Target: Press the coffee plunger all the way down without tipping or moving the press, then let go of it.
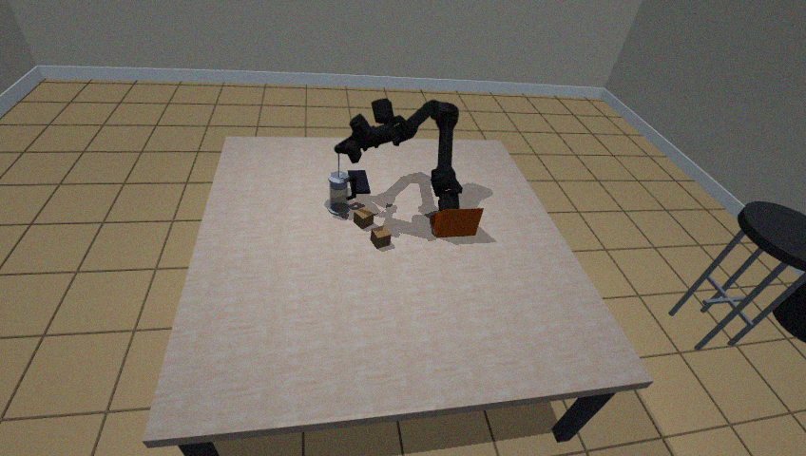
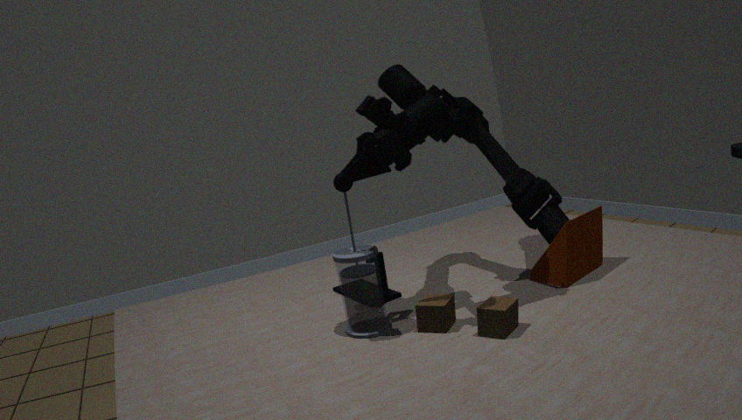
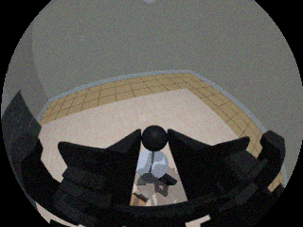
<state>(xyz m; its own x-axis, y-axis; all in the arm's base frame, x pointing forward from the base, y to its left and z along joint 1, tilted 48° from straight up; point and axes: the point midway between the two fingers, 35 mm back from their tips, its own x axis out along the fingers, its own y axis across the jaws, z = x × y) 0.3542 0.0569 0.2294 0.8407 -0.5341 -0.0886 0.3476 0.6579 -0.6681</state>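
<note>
The glass coffee press lies 20 mm behind my gripper tip and 130 mm below it.
</note>
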